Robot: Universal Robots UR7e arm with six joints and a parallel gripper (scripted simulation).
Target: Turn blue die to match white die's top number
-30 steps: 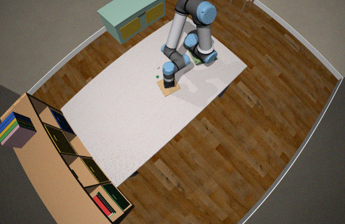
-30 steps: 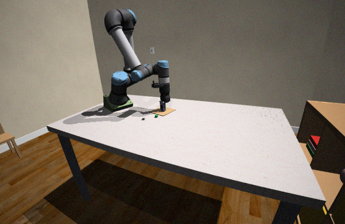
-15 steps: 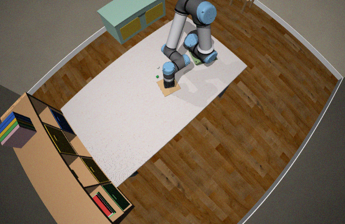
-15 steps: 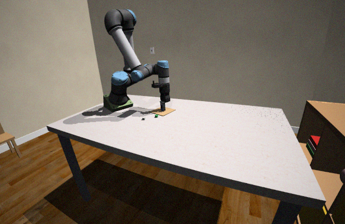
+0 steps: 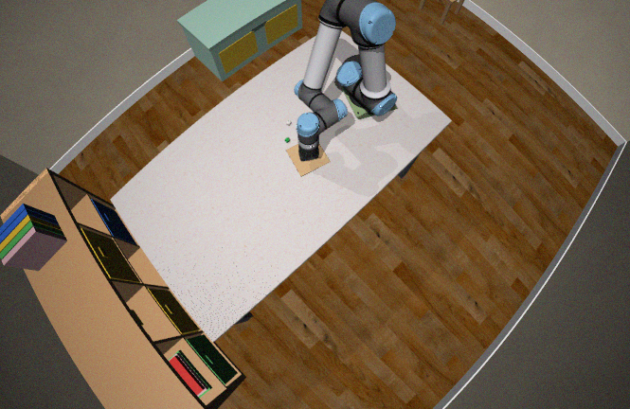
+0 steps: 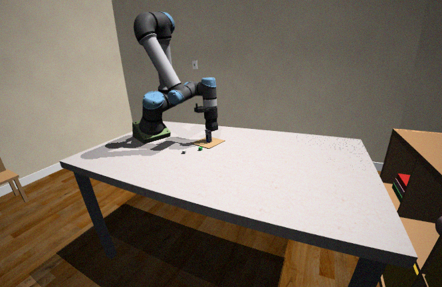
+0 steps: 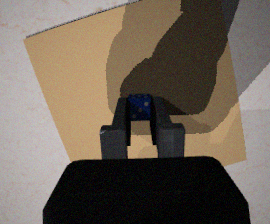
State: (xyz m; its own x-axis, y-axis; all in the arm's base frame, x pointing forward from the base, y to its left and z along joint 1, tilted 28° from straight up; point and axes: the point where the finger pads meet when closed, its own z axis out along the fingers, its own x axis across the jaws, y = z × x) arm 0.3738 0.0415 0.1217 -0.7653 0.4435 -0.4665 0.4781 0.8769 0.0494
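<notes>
My gripper is now 20 mm above the blue die. Also, from my hand: green die 10 mm ahead, 120 mm to the right, 20 mm below; then white die 60 mm behind, 180 mm to the right, 20 mm below; then tan mat 20 mm below.
</notes>
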